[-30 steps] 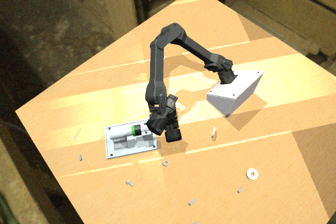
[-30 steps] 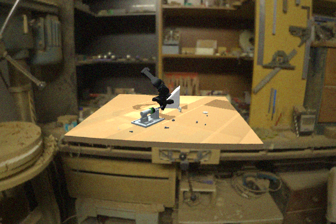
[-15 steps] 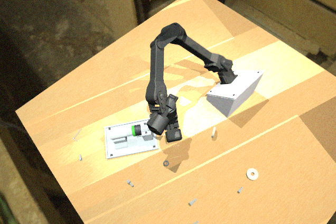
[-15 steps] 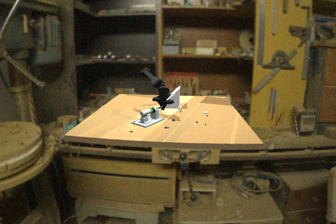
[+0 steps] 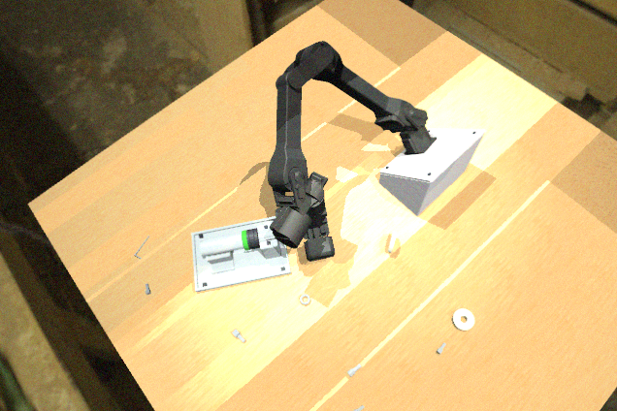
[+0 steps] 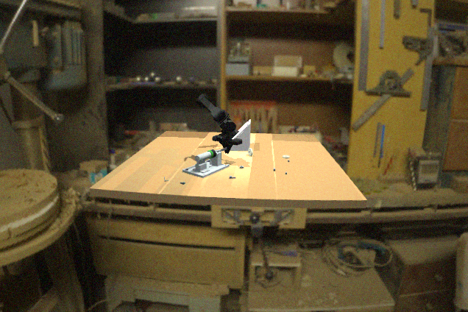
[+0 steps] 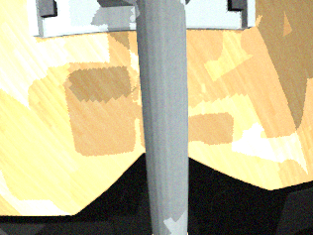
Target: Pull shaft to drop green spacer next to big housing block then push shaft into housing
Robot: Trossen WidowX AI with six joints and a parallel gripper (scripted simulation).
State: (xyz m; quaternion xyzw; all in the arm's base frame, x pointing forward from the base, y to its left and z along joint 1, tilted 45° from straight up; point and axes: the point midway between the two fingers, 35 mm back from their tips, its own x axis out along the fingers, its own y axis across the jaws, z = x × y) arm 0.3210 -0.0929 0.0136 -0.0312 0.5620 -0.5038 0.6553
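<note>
My gripper tip is 6 cm short of the grey shaft, 5 cm to the left of it and 3 cm below it. From my gripper tip the other things lie so: green spacer (12 cm ahead, 10 cm to the right, 3 cm above); then allen key (31 cm ahead, 32 cm to the right, 4 cm below).
</note>
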